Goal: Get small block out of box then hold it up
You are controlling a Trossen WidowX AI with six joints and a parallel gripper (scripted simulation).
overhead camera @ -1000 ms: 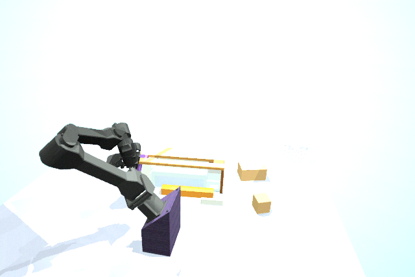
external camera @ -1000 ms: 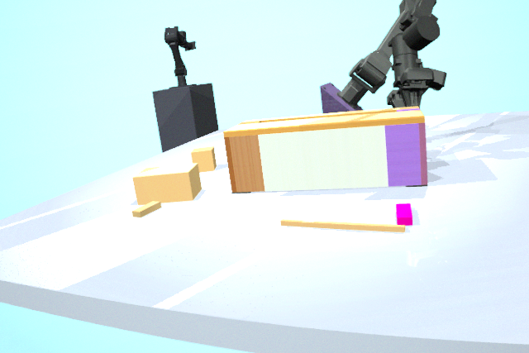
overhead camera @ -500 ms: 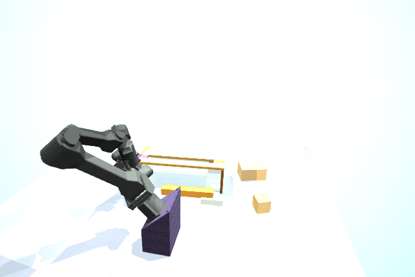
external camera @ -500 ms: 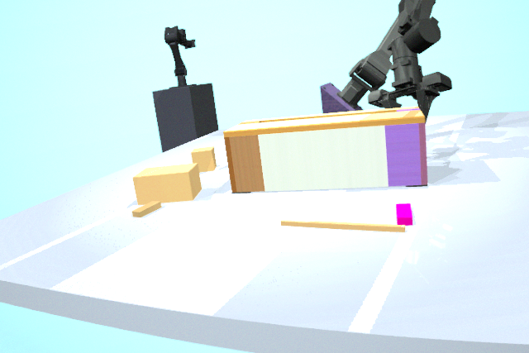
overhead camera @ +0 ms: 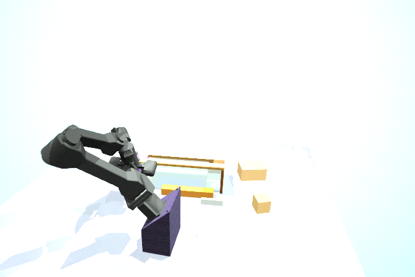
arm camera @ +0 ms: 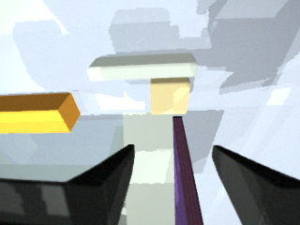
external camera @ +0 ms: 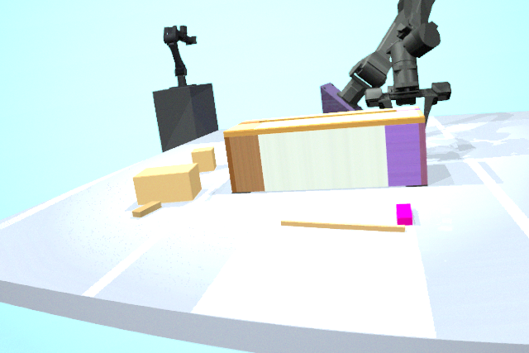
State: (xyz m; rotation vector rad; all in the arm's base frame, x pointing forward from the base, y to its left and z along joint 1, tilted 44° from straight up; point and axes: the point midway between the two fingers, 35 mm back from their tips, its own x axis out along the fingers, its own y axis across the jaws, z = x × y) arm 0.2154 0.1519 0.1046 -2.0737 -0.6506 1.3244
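The tan block lies 50 mm below my gripper tip and 20 mm behind it. The rest, counted from my gripper tip: orange bar: 210 mm to the right, 60 mm below, 30 mm ahead; then thin wooden stick: 370 mm ahead, 80 mm to the right, 70 mm below; then box: 160 mm to the right, 80 mm ahead, 10 mm below.
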